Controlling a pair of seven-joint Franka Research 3 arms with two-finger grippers.
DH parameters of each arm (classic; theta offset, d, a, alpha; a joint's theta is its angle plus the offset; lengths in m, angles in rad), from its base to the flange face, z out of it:
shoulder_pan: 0 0.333 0 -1.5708
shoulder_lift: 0 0 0 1.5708
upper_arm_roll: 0 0.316 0.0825 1.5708
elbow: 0 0 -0.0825 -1.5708
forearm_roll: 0 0.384 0 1.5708
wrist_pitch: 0 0 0.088 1.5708
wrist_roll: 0 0.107 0 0
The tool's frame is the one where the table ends.
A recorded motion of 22 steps. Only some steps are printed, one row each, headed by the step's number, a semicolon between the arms.
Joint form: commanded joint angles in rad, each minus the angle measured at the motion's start. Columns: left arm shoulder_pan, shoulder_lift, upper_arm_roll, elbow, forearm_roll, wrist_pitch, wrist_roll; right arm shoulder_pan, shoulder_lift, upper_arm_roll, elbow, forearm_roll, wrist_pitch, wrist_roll.
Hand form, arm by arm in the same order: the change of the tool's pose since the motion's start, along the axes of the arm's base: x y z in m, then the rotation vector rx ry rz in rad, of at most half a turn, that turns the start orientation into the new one. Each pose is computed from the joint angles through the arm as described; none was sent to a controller.
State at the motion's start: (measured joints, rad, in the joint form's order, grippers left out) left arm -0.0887 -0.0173 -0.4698 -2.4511 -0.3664 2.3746 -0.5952; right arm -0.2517 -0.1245 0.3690 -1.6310 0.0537 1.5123 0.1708
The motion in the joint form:
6: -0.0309 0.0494 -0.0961 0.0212 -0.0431 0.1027 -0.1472; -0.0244 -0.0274 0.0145 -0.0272 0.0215 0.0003 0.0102
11: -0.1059 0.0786 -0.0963 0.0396 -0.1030 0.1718 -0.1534; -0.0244 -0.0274 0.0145 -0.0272 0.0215 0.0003 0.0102
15: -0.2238 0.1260 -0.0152 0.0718 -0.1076 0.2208 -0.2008; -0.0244 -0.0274 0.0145 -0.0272 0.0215 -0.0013 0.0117
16: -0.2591 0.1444 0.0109 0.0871 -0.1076 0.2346 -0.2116; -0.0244 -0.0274 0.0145 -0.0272 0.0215 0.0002 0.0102
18: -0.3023 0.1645 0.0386 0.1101 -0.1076 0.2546 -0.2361; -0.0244 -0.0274 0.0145 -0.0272 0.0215 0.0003 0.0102
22: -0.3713 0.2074 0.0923 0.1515 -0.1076 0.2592 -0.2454; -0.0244 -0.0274 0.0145 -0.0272 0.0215 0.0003 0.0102
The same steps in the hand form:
6: -0.0198 -0.0553 -0.0038 -0.0415 -0.0147 0.0739; -0.0078 -0.0004 -0.0003 0.0093 0.0033 -0.0204
11: -0.0326 -0.0878 -0.0031 -0.1005 -0.0316 0.0717; -0.0078 -0.0004 -0.0003 0.0093 0.0033 -0.0204
15: -0.0337 -0.1086 -0.0086 -0.1195 -0.0374 0.1002; -0.0079 -0.0004 -0.0004 0.0091 0.0049 -0.0219
16: -0.0324 -0.1155 -0.0105 -0.1259 -0.0402 0.1063; -0.0078 -0.0004 -0.0003 0.0093 0.0034 -0.0204
18: -0.0310 -0.1264 -0.0098 -0.1376 -0.0481 0.1214; -0.0078 -0.0004 -0.0003 0.0093 0.0033 -0.0204
22: -0.0279 -0.1409 -0.0158 -0.1428 -0.0411 0.1189; -0.0078 -0.0004 -0.0003 0.0093 0.0033 -0.0204

